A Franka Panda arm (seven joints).
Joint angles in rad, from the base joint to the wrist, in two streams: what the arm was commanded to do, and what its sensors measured. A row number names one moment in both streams.
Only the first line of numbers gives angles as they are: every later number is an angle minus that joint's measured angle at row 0.
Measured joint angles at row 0:
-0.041, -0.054, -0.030, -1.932, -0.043, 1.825, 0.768
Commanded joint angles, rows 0 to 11:
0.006, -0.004, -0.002, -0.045, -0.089, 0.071, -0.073
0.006, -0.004, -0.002, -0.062, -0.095, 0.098, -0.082
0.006, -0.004, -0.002, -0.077, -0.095, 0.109, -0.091
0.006, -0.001, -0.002, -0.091, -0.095, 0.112, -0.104
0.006, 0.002, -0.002, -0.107, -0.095, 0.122, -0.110
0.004, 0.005, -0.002, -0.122, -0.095, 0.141, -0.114
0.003, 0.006, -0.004, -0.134, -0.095, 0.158, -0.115
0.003, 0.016, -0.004, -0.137, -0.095, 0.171, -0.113
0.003, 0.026, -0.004, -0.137, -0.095, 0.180, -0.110
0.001, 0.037, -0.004, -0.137, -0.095, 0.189, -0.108
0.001, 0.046, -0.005, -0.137, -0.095, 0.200, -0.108
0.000, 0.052, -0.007, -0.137, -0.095, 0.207, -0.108
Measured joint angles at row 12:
0.000, 0.032, -0.001, -0.135, -0.080, 0.172, -0.103
